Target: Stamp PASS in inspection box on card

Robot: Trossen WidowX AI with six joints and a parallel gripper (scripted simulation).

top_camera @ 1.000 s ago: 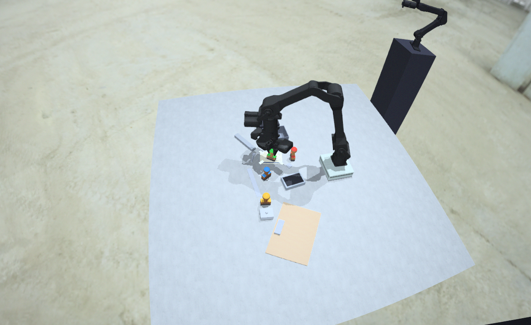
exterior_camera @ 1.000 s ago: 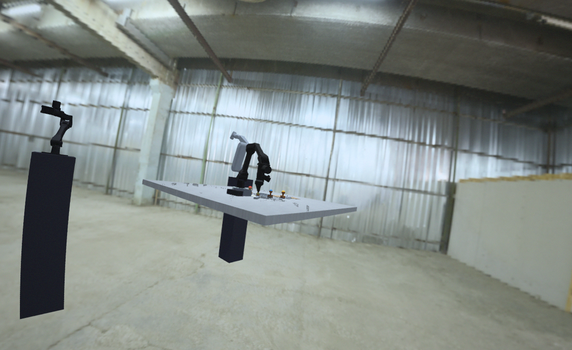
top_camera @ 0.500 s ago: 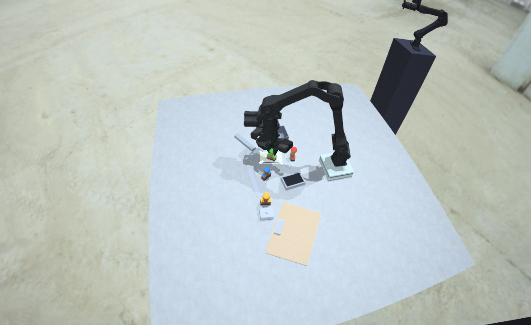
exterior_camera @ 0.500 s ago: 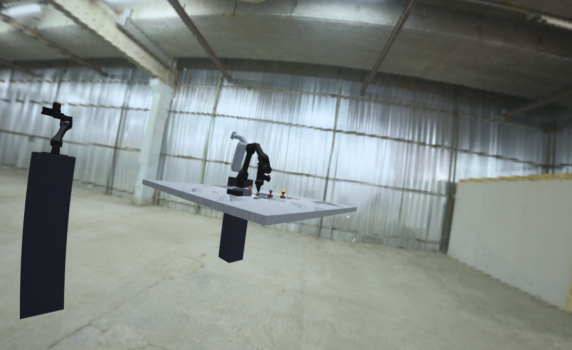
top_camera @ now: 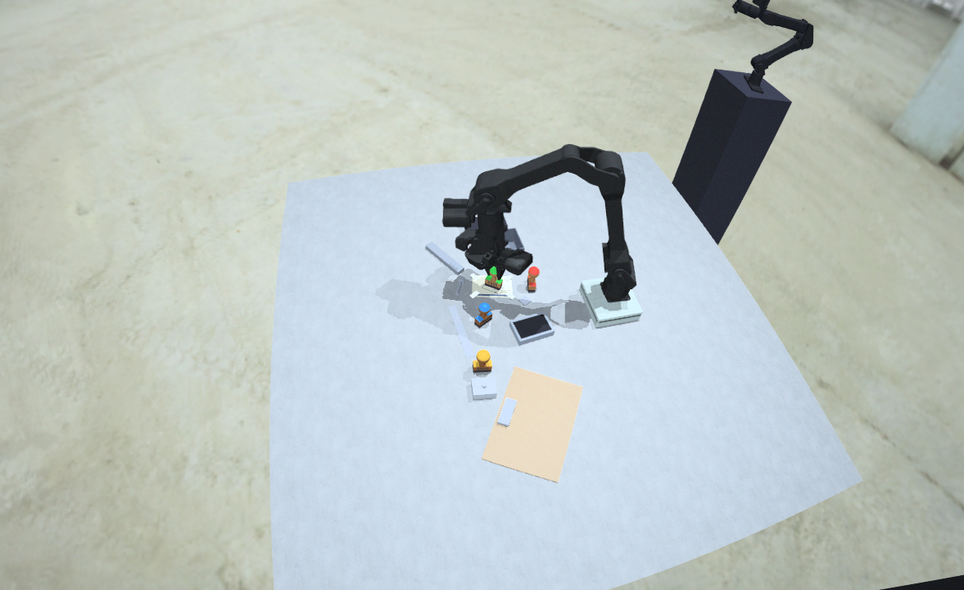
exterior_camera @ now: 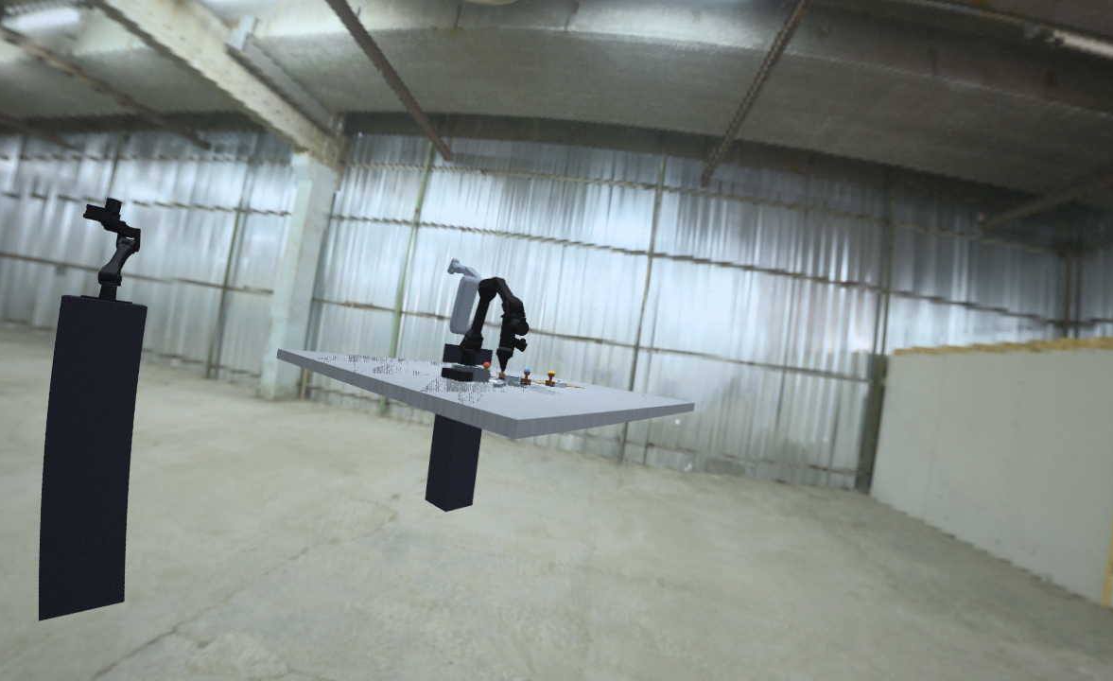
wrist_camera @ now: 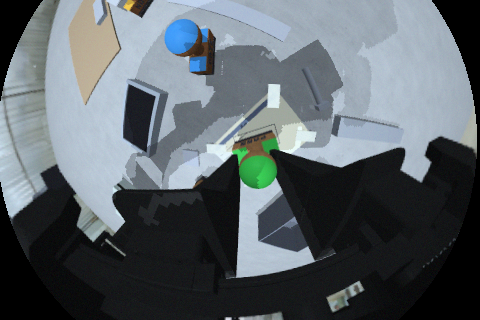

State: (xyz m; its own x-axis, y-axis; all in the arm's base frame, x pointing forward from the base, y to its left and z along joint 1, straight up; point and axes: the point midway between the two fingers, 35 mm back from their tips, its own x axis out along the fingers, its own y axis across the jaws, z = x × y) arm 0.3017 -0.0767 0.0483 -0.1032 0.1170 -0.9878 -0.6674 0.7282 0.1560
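Right now my gripper tip is 1 cm to the left of the paper card and 5 cm above it. Round my gripper tip: blue-knobbed stamp: 4 cm ahead, 9 cm to the left, 3 cm below; then red-knobbed stamp: 10 cm behind, 3 cm below; then green-knobbed stamp: 1 cm below.
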